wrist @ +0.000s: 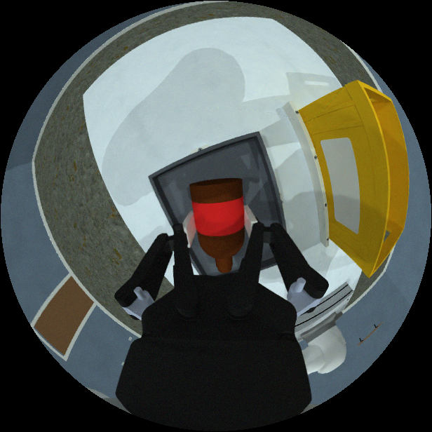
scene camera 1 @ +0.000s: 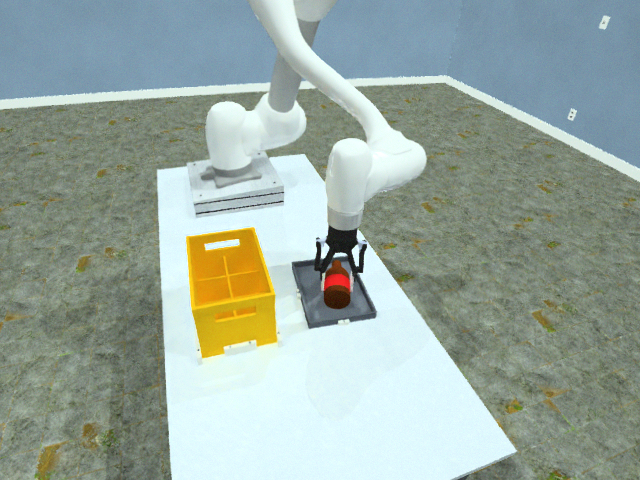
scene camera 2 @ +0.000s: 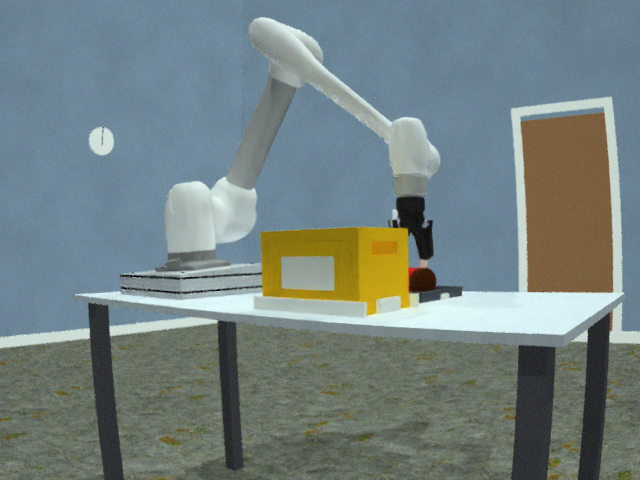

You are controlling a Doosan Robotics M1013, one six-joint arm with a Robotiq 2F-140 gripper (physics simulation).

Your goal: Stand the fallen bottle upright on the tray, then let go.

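Where they show: gripper, fingertip midpoint: (scene camera 2: 412,285); arm's base, origin of the base link: (scene camera 1: 233,174) (scene camera 2: 193,268).
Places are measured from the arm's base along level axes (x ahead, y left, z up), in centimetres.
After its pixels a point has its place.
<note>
A brown bottle with a red label (scene camera 1: 337,283) {z 0.1, x 72.1, y 7.8 cm} (scene camera 2: 422,279) {z -2.8, x 73.9, y 5.8 cm} (wrist: 218,217) lies on its side on the dark grey tray (scene camera 1: 316,319) {z -7.4, x 75.6, y 0.0 cm} (scene camera 2: 454,292) {z -6.6, x 80.7, y 11.4 cm} (wrist: 172,197). Its neck points toward the robot base side and its bottom faces scene camera 1. My gripper (scene camera 1: 337,284) {z -4.5, x 69.6, y 9.3 cm} (wrist: 219,215) points down and is shut on the bottle, with one light finger pad on each side of the red label. In the scene camera 2 view, the yellow crate hides part of the bottle, the tray and one finger.
A yellow crate with dividers (scene camera 1: 235,325) {z 1.7, x 76.3, y -22.2 cm} (scene camera 2: 310,240) {z 7.4, x 62.9, y -29.1 cm} (wrist: 370,185) stands beside the tray, held by low white brackets at its foot. The robot's base plate (scene camera 1: 238,202) {z -3.5, x 15.8, y -3.2 cm} (scene camera 2: 180,285) {z -3.8, x 13.3, y -18.9 cm} is at the far end of the white table (scene camera 1: 330,413) {z -7.8, x 100.9, y -9.0 cm} (scene camera 2: 516,320) {z -7.8, x 106.4, y -30.4 cm}.
</note>
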